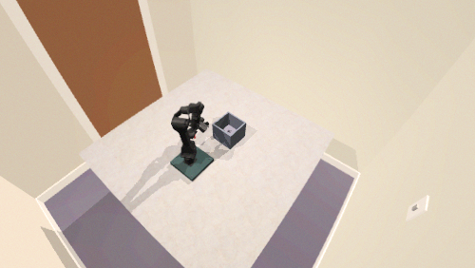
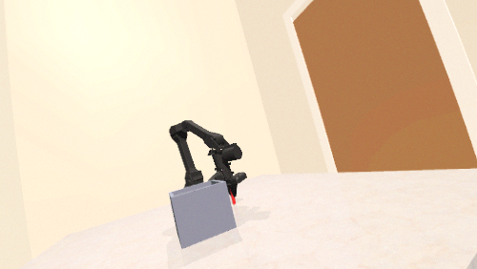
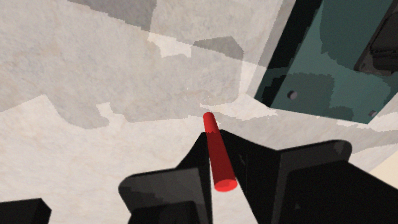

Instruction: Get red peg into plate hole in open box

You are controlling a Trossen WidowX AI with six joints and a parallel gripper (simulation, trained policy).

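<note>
Now: the pale grey plate 14 cm ahead of my gripper tip, 20 cm to the right of it and 1 cm above it. Also, from my gripper tip: red peg 1 cm above.
</note>
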